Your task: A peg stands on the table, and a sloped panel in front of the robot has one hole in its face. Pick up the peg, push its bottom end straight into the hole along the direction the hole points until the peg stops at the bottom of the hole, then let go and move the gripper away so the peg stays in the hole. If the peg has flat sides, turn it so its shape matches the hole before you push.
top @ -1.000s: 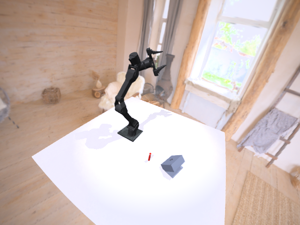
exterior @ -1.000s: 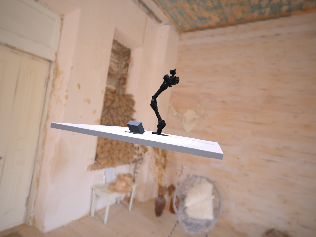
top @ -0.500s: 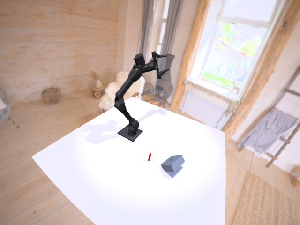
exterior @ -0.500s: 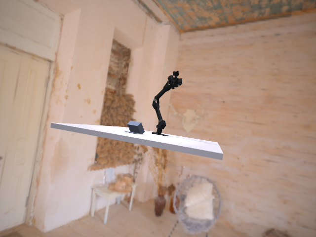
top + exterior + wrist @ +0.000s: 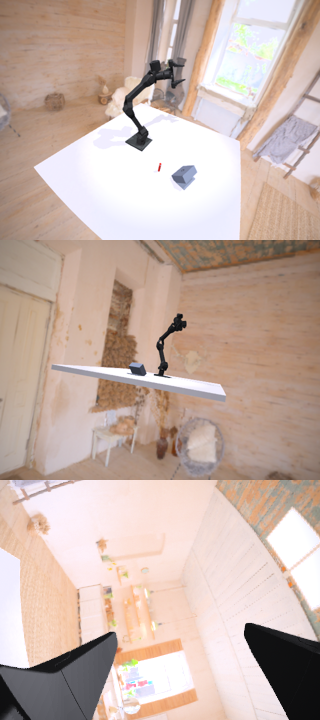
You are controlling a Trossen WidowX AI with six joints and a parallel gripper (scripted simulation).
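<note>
My gripper tip is now 330 mm to the left of the red peg and 560 mm above it. Round my gripper tip: grey sloped panel 180 mm ahead, 330 mm to the right, 570 mm below.
</note>
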